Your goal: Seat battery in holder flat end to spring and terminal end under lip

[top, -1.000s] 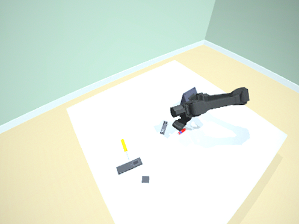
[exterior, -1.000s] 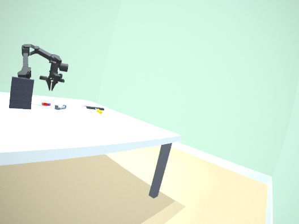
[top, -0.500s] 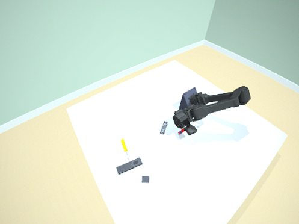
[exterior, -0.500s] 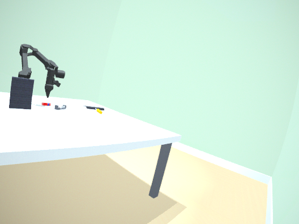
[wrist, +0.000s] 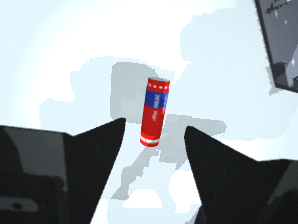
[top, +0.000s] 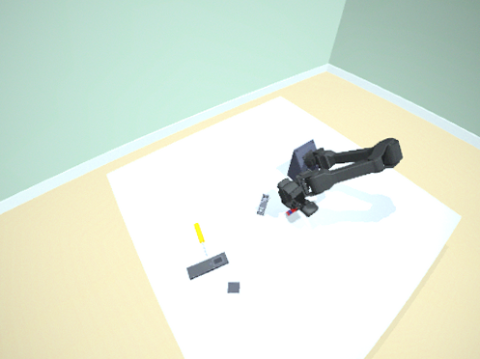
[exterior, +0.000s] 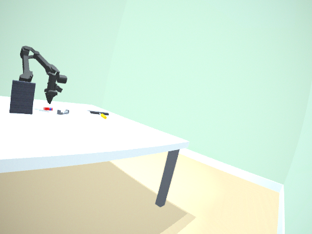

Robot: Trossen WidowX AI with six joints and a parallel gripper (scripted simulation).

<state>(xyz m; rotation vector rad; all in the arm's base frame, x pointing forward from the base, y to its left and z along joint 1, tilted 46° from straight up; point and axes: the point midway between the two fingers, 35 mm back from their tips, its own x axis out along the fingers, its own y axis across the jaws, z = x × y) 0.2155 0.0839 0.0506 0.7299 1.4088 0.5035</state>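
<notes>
Right now my gripper tip is 40 mm above the battery. Also, from my gripper tip: yellow-handled screwdriver: 390 mm ahead, 160 mm to the right, 40 mm below.
</notes>
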